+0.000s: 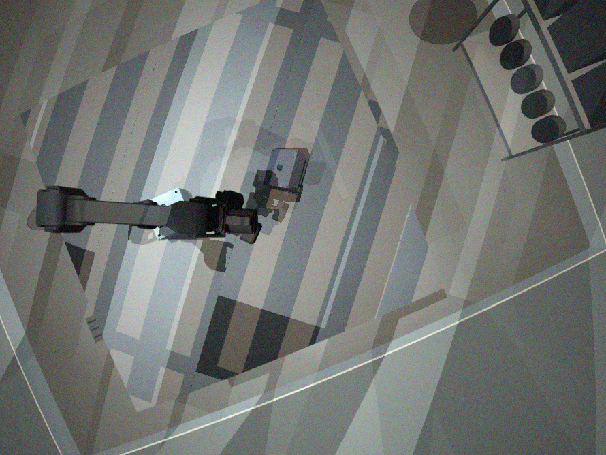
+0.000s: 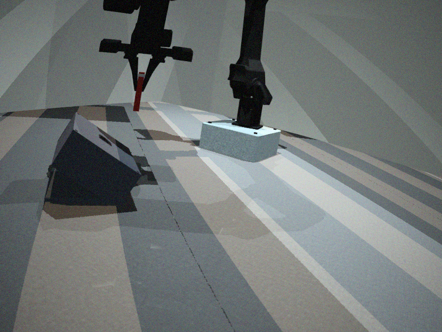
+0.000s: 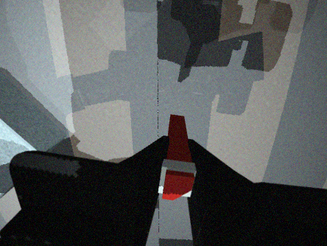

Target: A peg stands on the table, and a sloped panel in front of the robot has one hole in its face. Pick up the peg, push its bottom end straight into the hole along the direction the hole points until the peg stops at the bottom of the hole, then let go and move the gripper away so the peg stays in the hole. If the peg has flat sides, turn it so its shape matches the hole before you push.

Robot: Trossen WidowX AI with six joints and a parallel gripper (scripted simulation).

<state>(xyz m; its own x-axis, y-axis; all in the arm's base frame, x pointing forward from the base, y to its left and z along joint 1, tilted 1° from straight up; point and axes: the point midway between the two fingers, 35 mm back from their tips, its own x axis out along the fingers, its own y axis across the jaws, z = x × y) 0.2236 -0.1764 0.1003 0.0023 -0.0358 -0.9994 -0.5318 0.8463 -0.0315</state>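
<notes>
The sloped panel is 220 mm ahead of my gripper tip, 80 mm below it and 70 mm to the left of it. The rest, counted from my gripper tip: red peg 20 mm above.
</notes>
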